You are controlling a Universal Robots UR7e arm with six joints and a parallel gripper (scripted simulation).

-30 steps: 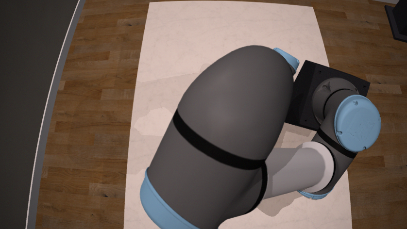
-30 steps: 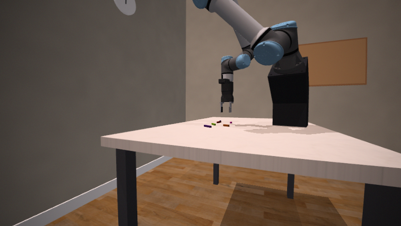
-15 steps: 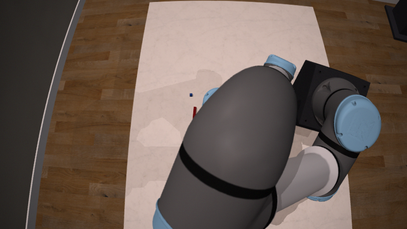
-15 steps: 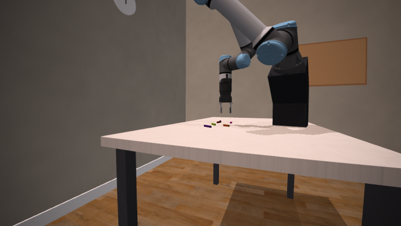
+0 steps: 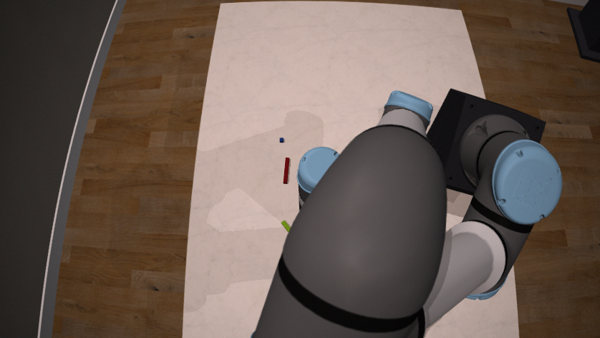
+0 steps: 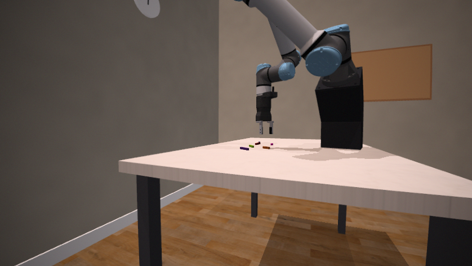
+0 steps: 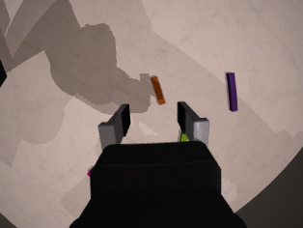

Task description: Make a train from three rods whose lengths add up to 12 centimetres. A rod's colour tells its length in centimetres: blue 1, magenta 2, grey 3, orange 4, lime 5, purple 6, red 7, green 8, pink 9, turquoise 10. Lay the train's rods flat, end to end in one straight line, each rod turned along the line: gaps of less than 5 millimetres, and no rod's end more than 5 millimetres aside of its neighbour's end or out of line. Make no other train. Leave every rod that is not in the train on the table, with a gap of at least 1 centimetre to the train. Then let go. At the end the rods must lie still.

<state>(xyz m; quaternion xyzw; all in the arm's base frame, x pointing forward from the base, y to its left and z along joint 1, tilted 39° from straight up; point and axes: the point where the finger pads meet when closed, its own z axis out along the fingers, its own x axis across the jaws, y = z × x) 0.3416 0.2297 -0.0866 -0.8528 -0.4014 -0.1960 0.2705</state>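
Right now my hand is 8 cm above the orange rod, 1 cm to the right of it and 1 cm past it. Round my hand: magenta rod (17 cm to the right, 8 cm below, 3 cm ahead); then purple rod (10 cm to the left, 8 cm below, 7 cm ahead); then lime rod (9 cm ahead, 8 cm below, 1 cm to the right).
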